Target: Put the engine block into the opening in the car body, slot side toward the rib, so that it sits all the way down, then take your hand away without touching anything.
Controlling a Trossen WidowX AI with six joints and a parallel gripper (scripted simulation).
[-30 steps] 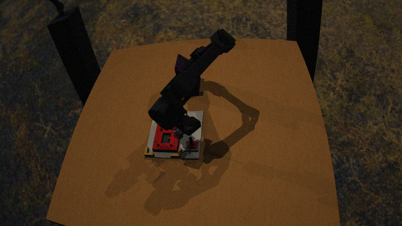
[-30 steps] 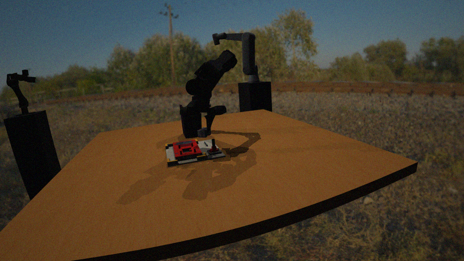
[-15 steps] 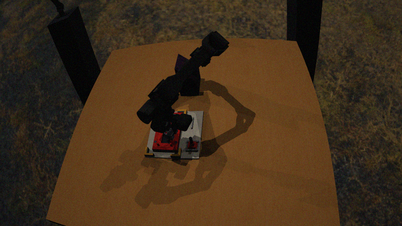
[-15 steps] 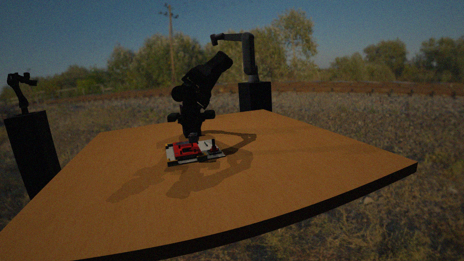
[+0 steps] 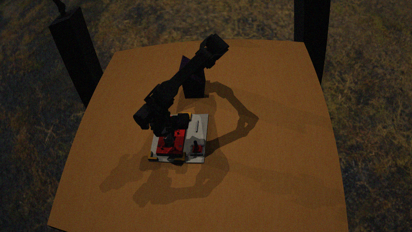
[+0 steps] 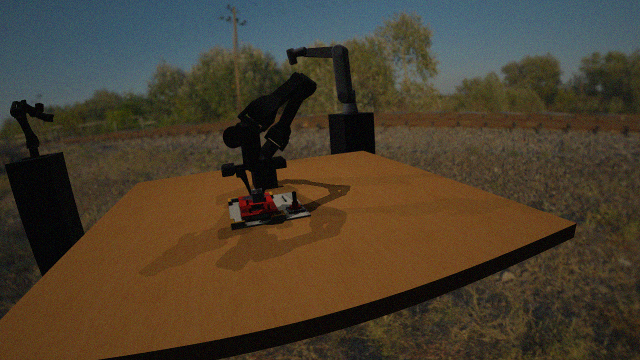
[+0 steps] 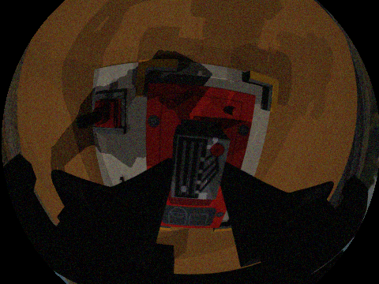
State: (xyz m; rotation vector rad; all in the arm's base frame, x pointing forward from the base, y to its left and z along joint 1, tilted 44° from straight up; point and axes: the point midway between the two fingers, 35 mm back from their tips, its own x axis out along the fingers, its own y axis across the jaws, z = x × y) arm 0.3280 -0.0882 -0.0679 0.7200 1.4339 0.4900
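My gripper tip is 1 cm above the engine block.
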